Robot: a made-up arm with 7 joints. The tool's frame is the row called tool. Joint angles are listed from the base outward. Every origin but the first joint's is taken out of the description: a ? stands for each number. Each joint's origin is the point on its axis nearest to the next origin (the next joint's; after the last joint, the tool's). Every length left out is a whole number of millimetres.
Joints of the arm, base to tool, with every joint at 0 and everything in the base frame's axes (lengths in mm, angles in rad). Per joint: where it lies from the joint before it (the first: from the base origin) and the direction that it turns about. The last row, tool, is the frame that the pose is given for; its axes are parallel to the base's.
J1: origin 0 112 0 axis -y
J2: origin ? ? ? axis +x
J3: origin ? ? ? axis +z
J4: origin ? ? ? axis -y
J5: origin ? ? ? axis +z
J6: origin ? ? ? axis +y
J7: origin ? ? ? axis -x
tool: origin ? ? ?
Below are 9 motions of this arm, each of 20 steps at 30 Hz.
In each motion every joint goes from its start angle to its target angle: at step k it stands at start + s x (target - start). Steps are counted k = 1, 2, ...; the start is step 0. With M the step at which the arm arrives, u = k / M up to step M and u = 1 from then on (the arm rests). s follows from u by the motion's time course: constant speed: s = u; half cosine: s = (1 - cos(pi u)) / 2; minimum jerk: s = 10 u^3 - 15 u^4 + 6 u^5.
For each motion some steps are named. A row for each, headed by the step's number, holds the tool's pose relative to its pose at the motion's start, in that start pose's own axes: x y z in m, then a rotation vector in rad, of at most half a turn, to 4 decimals.
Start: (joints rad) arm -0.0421 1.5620 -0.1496 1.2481 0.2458 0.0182 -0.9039
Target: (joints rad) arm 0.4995 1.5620 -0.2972 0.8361 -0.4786 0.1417 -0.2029
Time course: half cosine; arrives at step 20
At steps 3, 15, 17, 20:
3: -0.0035 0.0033 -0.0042 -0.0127 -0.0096 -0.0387
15: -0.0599 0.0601 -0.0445 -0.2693 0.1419 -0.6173
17: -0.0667 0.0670 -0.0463 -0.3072 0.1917 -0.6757
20: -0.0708 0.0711 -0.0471 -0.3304 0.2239 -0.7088

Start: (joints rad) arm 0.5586 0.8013 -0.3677 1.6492 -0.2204 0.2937 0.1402
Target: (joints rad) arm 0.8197 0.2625 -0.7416 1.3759 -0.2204 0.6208 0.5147
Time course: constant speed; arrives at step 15
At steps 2, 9, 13, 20:
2: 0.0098 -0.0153 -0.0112 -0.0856 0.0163 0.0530
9: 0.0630 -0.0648 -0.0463 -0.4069 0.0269 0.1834
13: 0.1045 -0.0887 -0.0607 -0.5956 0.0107 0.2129
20: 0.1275 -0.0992 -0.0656 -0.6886 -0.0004 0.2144

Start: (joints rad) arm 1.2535 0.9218 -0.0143 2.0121 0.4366 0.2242 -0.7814
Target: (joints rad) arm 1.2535 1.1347 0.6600 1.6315 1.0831 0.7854 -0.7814
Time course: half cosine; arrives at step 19
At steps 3, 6, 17, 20:
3: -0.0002 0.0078 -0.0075 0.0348 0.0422 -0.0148
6: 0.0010 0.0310 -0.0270 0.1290 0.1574 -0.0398
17: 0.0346 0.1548 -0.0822 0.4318 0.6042 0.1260
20: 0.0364 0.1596 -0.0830 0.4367 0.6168 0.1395

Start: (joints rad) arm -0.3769 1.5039 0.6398 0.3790 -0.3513 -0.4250 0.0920
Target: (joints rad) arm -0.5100 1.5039 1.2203 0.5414 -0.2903 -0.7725 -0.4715
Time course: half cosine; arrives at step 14
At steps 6, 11, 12, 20:
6: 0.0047 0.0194 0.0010 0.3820 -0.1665 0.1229
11: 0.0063 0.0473 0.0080 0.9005 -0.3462 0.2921
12: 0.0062 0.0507 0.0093 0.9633 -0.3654 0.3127
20: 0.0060 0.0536 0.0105 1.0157 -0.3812 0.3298

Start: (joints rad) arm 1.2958 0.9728 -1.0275 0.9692 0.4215 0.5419 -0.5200
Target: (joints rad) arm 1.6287 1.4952 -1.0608 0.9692 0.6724 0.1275 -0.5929
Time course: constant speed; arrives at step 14
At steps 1, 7, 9, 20:
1: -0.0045 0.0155 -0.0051 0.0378 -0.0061 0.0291
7: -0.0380 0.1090 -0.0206 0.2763 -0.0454 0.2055
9: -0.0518 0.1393 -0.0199 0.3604 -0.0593 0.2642
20: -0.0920 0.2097 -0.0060 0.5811 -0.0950 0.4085

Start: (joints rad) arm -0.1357 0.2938 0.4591 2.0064 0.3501 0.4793 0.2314
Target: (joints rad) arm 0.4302 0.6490 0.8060 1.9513 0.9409 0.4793 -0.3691
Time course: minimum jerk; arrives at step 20
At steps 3, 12, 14, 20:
3: 0.0040 0.0026 -0.0014 0.0170 -0.0204 0.0053
12: 0.1096 0.0595 -0.0018 0.3763 -0.5294 0.2352
14: 0.1338 0.0708 0.0081 0.4387 -0.6476 0.3152
20: 0.1578 0.0817 0.0226 0.4928 -0.7701 0.4090

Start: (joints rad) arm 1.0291 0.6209 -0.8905 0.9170 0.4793 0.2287 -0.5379
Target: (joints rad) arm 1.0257 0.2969 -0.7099 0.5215 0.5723 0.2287 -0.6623
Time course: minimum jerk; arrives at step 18
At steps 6, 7, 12, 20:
6: -0.0015 -0.0131 -0.0035 0.0233 0.0647 0.0529
7: -0.0023 -0.0189 -0.0046 0.0317 0.0935 0.0741
12: -0.0078 -0.0548 -0.0044 0.0643 0.2685 0.1783
20: -0.0105 -0.0719 -0.0011 0.0706 0.3501 0.2140

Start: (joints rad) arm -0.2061 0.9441 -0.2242 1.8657 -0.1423 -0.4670 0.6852
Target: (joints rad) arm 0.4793 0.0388 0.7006 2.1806 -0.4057 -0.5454 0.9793
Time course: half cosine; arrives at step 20
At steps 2, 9, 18, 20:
2: 0.0014 0.0062 -0.0003 0.0319 -0.0025 -0.0253
9: 0.0347 0.0827 0.0229 0.5495 0.0282 -0.3873
18: 0.0775 0.0968 0.0704 1.2455 0.2166 -0.5885
20: 0.0787 0.0957 0.0713 1.2737 0.2260 -0.5861

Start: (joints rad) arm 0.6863 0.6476 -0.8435 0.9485 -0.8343 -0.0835 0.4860
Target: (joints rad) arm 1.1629 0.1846 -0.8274 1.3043 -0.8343 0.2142 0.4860
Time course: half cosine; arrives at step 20
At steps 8, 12, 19, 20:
8: 0.0514 0.0916 0.0165 0.3017 -0.0771 0.0079
12: 0.0976 0.1640 0.0563 0.5668 -0.1576 0.0099
19: 0.1476 0.2241 0.1214 0.8480 -0.2635 0.0045
20: 0.1485 0.2249 0.1227 0.8529 -0.2657 0.0043

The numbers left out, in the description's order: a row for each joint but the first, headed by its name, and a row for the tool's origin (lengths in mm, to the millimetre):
J2: 0 0 0
J3: 0 0 -230
J4: 0 0 0
J5: 0 0 -213
J6: 0 0 0
J7: 0 0 0
tool: 0 0 0

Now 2 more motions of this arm.
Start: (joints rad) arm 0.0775 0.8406 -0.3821 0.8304 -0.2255 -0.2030 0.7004
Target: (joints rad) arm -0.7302 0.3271 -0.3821 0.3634 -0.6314 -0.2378 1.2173
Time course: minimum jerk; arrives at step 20
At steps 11, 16, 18, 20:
11: -0.0517 -0.2438 -0.0333 -0.9921 0.2300 0.1775
16: -0.0520 -0.3926 0.0269 -1.6034 0.3116 0.3062
18: -0.0495 -0.4118 0.0398 -1.6910 0.3186 0.3261
20: -0.0490 -0.4151 0.0422 -1.7063 0.3197 0.3296

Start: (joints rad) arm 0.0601 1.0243 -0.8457 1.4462 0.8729 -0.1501 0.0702
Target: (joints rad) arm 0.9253 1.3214 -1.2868 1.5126 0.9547 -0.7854 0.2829
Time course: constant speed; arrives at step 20
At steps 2, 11, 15, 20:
2: 0.0170 0.0105 -0.0028 -0.0149 -0.0958 -0.0502
11: 0.0917 0.0527 0.0037 -0.0704 -0.4955 -0.2931
15: 0.1220 0.0683 0.0156 -0.0869 -0.6583 -0.4086
20: 0.1556 0.0848 0.0367 -0.0986 -0.8512 -0.5584

